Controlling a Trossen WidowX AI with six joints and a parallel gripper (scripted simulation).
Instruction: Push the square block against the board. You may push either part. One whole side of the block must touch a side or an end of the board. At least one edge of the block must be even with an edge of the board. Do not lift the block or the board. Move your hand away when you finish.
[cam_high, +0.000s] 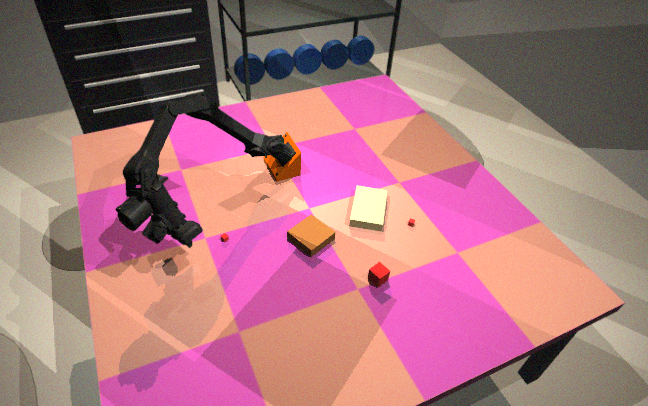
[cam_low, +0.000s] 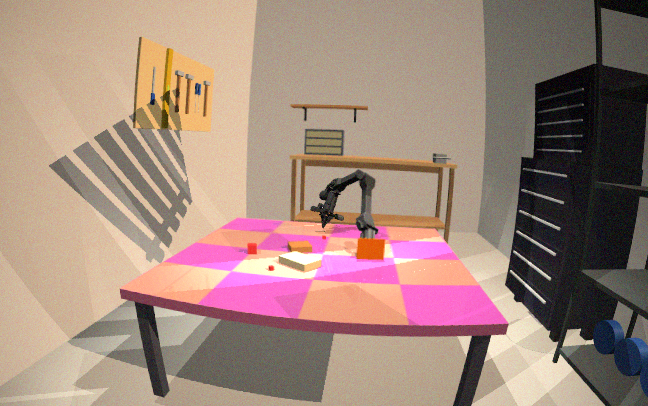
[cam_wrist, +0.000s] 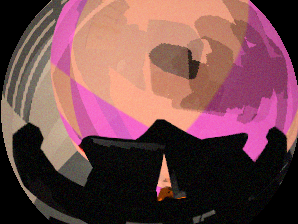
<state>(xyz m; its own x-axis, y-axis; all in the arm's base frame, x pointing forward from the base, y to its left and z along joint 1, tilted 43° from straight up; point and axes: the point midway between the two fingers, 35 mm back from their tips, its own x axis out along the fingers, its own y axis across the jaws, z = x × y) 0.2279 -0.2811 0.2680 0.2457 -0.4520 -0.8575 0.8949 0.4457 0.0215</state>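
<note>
Right now the board is 54 cm to the left of my gripper tip, 5 cm ahead of it and 2 cm below it. The rest, counted from my gripper tip: square block: 33 cm to the left, 8 cm ahead, 2 cm below; then red cube: 43 cm to the left, 28 cm ahead, 1 cm below.
</note>
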